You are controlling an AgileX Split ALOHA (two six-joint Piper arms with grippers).
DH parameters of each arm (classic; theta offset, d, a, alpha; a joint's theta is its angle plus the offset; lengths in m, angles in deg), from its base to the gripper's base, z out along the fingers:
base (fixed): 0 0 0 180
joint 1: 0 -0.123 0 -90
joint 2: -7.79 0 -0.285 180
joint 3: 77.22 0 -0.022 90
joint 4: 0 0.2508 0 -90
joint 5: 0 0 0.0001 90
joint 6: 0 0.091 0 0
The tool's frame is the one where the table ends.
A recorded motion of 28 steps. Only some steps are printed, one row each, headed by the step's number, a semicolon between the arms.
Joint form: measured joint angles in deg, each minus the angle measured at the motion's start. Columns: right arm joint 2, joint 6, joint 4, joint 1, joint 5, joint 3; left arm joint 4, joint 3, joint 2, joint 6, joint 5, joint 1.
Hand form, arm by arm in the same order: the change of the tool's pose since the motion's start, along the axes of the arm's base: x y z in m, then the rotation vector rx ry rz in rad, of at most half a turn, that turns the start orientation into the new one. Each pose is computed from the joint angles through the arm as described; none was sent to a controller.
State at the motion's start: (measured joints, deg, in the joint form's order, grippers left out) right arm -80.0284 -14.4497 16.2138 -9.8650 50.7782 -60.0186; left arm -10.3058 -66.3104 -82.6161 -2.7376 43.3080 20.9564
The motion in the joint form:
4: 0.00 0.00 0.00 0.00 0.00 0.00; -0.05 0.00 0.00 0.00 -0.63 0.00
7: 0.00 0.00 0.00 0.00 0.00 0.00; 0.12 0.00 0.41 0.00 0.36 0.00
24: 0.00 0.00 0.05 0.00 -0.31 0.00; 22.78 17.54 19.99 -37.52 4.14 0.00
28: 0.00 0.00 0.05 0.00 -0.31 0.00; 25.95 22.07 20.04 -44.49 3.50 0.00
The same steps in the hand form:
4: 0.0000 0.0000 0.0000 0.0000 0.0000 0.0000; 0.0008 -0.0002 0.0006 -0.0043 -0.0099 0.0021
7: 0.0000 0.0000 0.0000 0.0000 0.0000 0.0000; -0.0017 0.0007 0.0018 0.0014 -0.0016 -0.0015
24: 0.0004 0.0000 0.0002 0.0013 -0.0050 -0.0017; -0.0830 0.0593 -0.0067 0.0182 0.0127 0.4683
28: 0.0004 0.0000 0.0002 0.0013 -0.0050 -0.0017; -0.0885 0.0651 -0.0287 0.0347 0.0578 0.5554

